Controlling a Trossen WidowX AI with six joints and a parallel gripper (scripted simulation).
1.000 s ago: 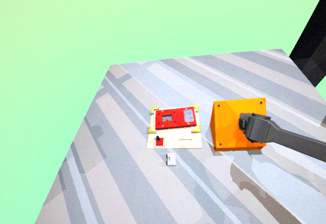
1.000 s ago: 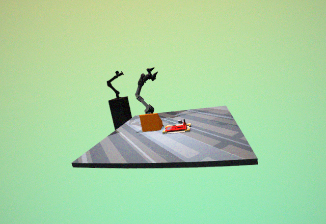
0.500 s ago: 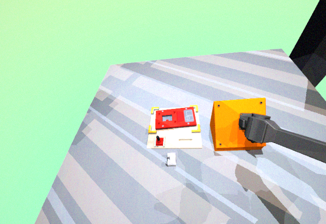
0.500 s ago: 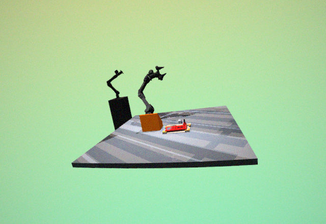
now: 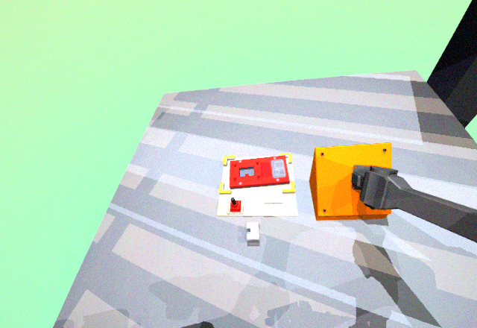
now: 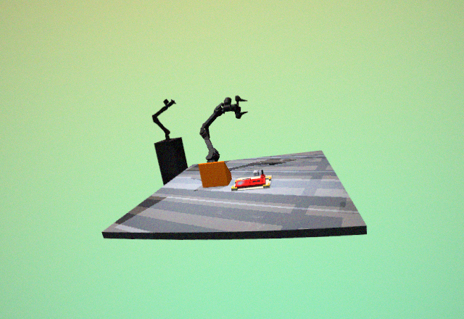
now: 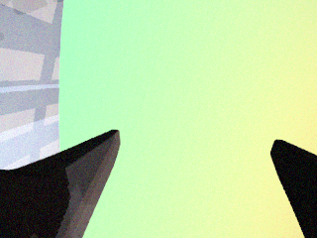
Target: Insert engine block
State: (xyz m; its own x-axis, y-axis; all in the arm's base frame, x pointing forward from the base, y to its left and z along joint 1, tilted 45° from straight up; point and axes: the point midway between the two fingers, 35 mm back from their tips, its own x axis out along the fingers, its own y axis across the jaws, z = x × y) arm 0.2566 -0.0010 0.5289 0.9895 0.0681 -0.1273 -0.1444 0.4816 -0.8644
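The grey engine block lies 490 mm below my gripper tip, 240 mm to the right of it and 40 mm ahead of it.
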